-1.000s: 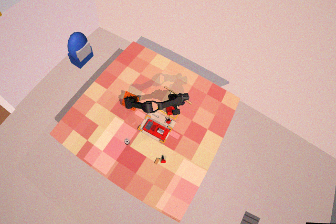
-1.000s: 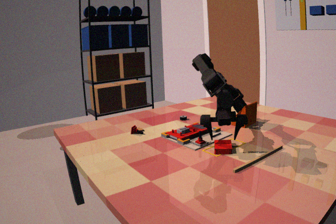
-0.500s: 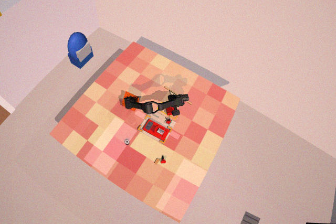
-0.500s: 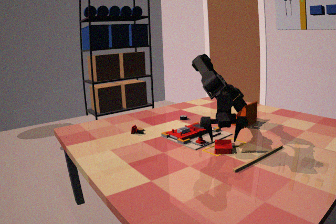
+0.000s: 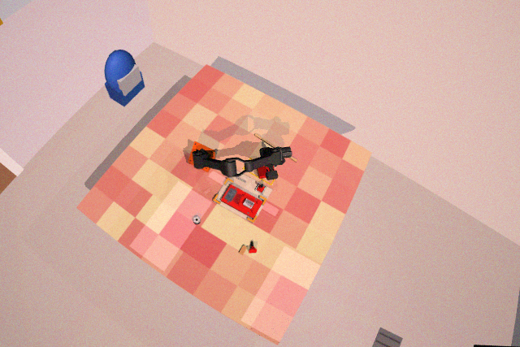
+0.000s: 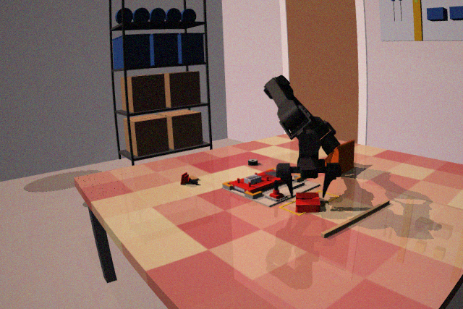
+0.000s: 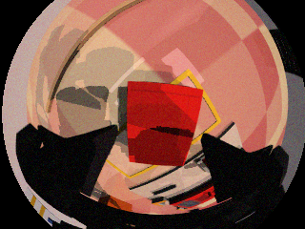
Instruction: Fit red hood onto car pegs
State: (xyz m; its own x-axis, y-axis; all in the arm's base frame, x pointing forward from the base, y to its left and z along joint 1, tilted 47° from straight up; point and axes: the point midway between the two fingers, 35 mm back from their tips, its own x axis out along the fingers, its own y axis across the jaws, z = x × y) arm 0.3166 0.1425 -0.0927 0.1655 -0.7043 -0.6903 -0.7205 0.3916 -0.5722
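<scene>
My gripper tip is now 10 mm above the red hood. Also, from my gripper tip: grey engine block 30 mm ahead, 220 mm to the right; long thin bar 40 mm behind, 170 mm to the left, 20 mm below; grey wheel 140 mm behind, 460 mm to the right, 20 mm below.
</scene>
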